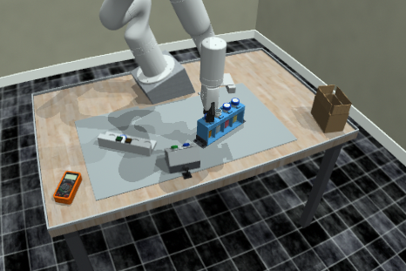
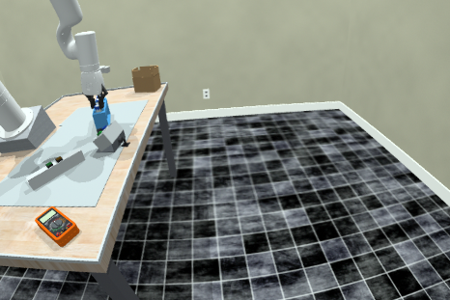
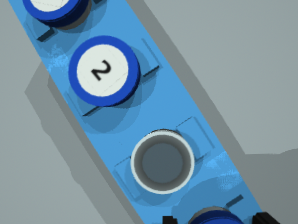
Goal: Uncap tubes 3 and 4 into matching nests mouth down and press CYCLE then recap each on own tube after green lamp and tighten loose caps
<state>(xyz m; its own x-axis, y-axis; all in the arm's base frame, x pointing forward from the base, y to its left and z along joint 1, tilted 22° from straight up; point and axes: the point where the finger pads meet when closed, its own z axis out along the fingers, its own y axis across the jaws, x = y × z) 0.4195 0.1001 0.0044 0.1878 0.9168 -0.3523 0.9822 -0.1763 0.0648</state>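
The blue-and-white cap is 10 mm below my hand. Round my hand: green key (70 mm ahead, 160 mm to the right, 60 mm below); blue key (70 mm ahead, 120 mm to the right, 60 mm below); key housing (90 mm ahead, 140 mm to the right, 80 mm below).
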